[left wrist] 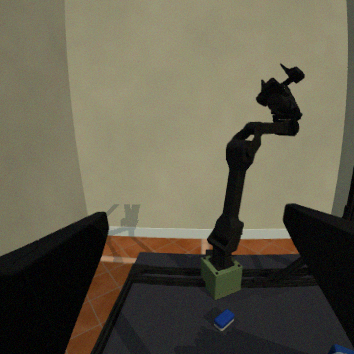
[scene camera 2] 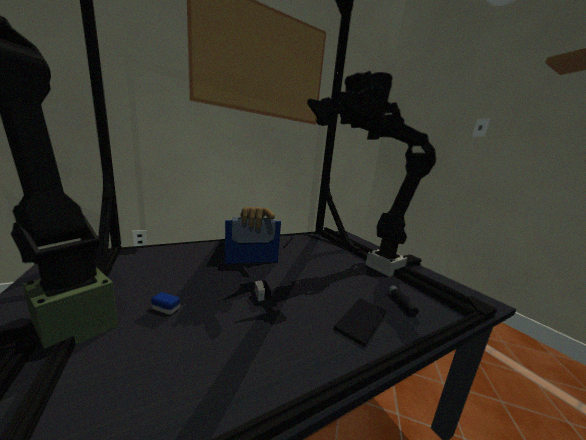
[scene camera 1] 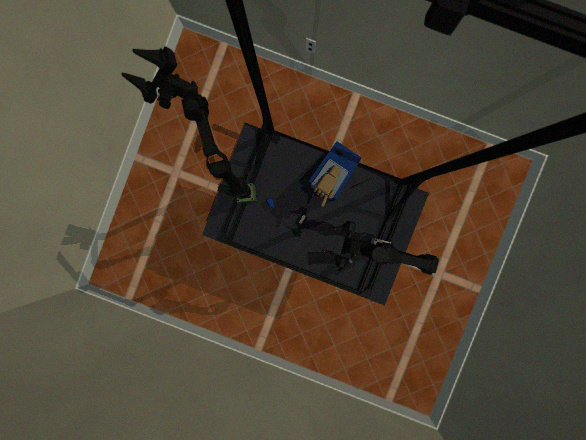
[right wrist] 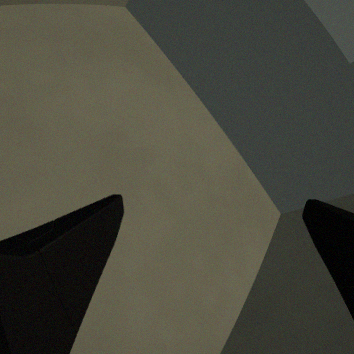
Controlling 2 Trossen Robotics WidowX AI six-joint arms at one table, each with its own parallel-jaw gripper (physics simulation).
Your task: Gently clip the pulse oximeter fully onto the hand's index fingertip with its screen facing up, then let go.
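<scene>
The pulse oximeter, a small white-and-black block, rests on the table in front of the hand's stand. The tan hand lies on a sloped blue stand, one finger extended past the others; nothing is clipped on it. My left gripper is open and empty. It is high above the table, over the oximeter from above, pointing sideways. My right gripper is open and empty, far off the table at the upper left.
A blue-and-white block lies near the right arm's green base. A dark flat pad and a dark cylinder lie at the right of scene camera 2. Black frame posts rise at the table's back corners.
</scene>
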